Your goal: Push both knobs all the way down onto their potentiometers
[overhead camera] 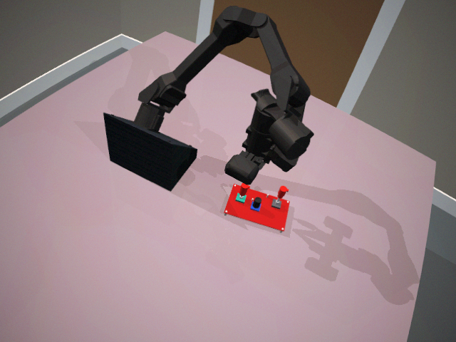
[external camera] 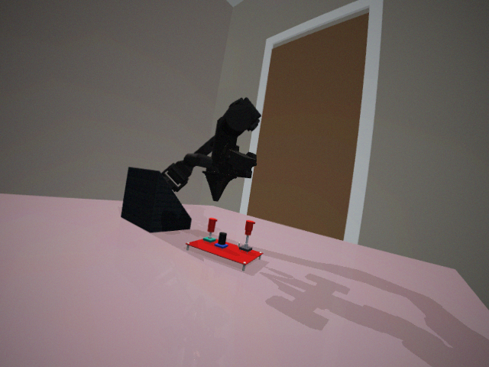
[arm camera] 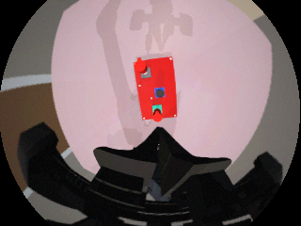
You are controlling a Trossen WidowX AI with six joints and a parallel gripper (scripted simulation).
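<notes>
The green potentiometer lies 8 cm below my gripper tip.
</notes>
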